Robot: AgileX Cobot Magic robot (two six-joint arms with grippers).
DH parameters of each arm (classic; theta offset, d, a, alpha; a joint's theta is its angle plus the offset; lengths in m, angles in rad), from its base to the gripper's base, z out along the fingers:
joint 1: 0 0.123 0 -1.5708
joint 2: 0.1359 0 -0.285 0
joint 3: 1.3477 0 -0.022 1.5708
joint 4: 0 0.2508 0 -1.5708
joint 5: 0 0 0.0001 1.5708
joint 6: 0 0.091 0 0
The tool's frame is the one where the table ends.
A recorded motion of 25 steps. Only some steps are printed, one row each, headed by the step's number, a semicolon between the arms.
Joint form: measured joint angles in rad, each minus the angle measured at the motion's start. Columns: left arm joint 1, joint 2, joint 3, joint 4, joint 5, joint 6; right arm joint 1, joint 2, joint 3, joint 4, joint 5, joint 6.
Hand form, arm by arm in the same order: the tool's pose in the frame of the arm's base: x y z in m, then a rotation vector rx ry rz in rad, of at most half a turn. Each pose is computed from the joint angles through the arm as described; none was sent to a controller.
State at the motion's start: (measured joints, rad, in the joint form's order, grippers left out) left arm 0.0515 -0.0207 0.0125 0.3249 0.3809 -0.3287; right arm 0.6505 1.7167 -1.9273 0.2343 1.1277 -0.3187
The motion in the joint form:
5: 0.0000 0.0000 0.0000 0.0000 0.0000 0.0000; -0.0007 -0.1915 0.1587 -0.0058 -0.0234 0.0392
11: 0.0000 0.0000 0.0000 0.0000 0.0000 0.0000; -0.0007 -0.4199 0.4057 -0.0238 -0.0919 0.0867
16: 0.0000 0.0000 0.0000 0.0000 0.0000 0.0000; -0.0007 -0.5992 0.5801 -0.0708 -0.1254 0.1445
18: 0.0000 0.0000 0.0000 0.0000 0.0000 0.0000; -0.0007 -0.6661 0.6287 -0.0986 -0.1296 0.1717
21: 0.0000 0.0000 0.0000 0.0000 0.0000 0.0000; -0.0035 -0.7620 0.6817 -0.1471 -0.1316 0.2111
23: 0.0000 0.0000 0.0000 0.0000 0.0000 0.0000; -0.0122 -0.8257 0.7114 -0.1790 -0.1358 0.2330
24: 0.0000 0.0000 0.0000 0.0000 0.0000 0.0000; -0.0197 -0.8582 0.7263 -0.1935 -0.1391 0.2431
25: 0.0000 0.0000 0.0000 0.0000 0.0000 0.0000; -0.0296 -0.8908 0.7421 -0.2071 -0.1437 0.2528
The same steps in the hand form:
5: 0.0509 0.0135 0.1776 -0.1542 1.8316 0.1274; 0.2437 0.2083 0.4474 -1.0409 2.1211 0.4716
11: 0.0509 0.0135 0.1776 -0.1542 1.8316 0.1274; 0.1973 0.1705 0.4445 -0.9618 2.1083 0.4776
16: 0.0509 0.0135 0.1776 -0.1542 1.8316 0.1274; 0.1617 0.1386 0.4361 -0.8903 2.1021 0.4545
18: 0.0509 0.0135 0.1776 -0.1542 1.8316 0.1274; 0.1484 0.1257 0.4351 -0.8585 2.0917 0.4388
21: 0.0509 0.0135 0.1776 -0.1542 1.8316 0.1274; 0.1295 0.1062 0.4363 -0.8061 2.0632 0.4089
23: 0.0509 0.0135 0.1776 -0.1542 1.8316 0.1274; 0.1176 0.0925 0.4377 -0.7648 2.0357 0.3862
24: 0.0509 0.0135 0.1776 -0.1542 1.8316 0.1274; 0.1117 0.0854 0.4382 -0.7409 2.0207 0.3749
25: 0.0509 0.0135 0.1776 -0.1542 1.8316 0.1274; 0.1060 0.0783 0.4383 -0.7147 2.0057 0.3633

